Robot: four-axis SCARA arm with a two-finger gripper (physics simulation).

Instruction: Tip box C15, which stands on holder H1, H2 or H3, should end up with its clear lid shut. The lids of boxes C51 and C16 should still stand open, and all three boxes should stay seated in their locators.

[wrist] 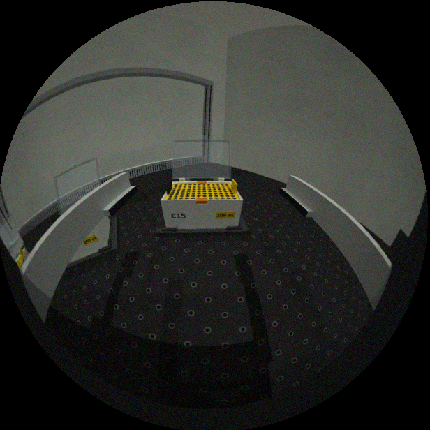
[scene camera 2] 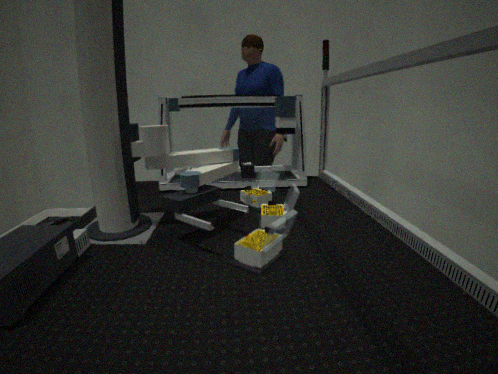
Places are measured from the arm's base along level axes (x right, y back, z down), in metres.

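Pixels of known places: gripper, fingertip midpoint: (scene camera 2: 230, 217); arm's base, link origin: (scene camera 2: 120, 229).
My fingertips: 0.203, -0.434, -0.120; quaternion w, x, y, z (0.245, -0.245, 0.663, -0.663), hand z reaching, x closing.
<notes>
Ahead of a thing's pixels: the offset from my fingertips to its top centre, as dx, dy, dz. "spot": to the spot under its first point.
Tip box C15 @(spot: +0.108, -0.049, +0.067) (scene camera 2: 250, 255) (wrist: 200, 215) is white with yellow tips, nearest in the scene view and ahead in the wrist view. It sits level on a dark holder (wrist: 245, 231). Its clear lid @(+0.095, -0.130, -0.046) (scene camera 2: 283, 222) (wrist: 202, 156) stands open at the back. A middle box (scene camera 2: 272, 219) (wrist: 95, 239) and a far box (scene camera 2: 256, 198) (wrist: 20, 257) also have open lids; their names are unreadable, so I cannot tell C51 from C16. My gripper (scene camera 2: 230, 218) (wrist: 209, 177) is wide open and empty, low, short of C15, fingers apart on either side of its line. The left finger partly hides the middle box.
The robot column (scene camera 2: 107, 125) stands at the left beside a dark cabinet @(spot: +0.216, +0.469, +0.000) (scene camera 2: 35, 255). A gantry frame (scene camera 2: 299, 140) stands at the back with a person (scene camera 2: 259, 85) in blue behind it. A rail (scene camera 2: 410, 55) (wrist: 135, 72) and a slotted kerb @(spot: -0.003, -0.570, +0.098) (scene camera 2: 400, 235) run along the wall beyond the boxes.
</notes>
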